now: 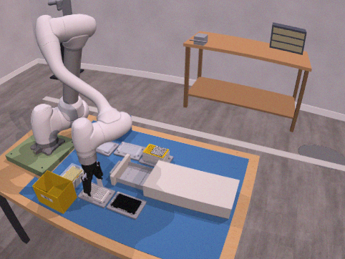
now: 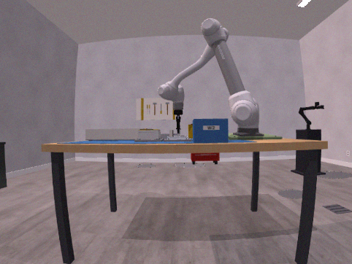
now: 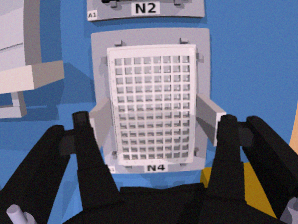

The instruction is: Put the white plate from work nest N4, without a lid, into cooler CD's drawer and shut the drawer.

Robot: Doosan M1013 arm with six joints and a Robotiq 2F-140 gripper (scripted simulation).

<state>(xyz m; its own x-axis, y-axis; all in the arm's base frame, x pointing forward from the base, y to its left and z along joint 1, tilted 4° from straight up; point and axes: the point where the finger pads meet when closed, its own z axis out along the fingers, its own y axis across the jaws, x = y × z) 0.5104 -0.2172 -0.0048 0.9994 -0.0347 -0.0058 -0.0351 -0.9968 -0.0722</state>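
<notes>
The white plate lies 20 mm below my hand. Round my hand: nest 30 mm below; then yellow bin 180 mm behind, 120 mm to the right; then black plate 180 mm ahead, 20 mm below.
</notes>
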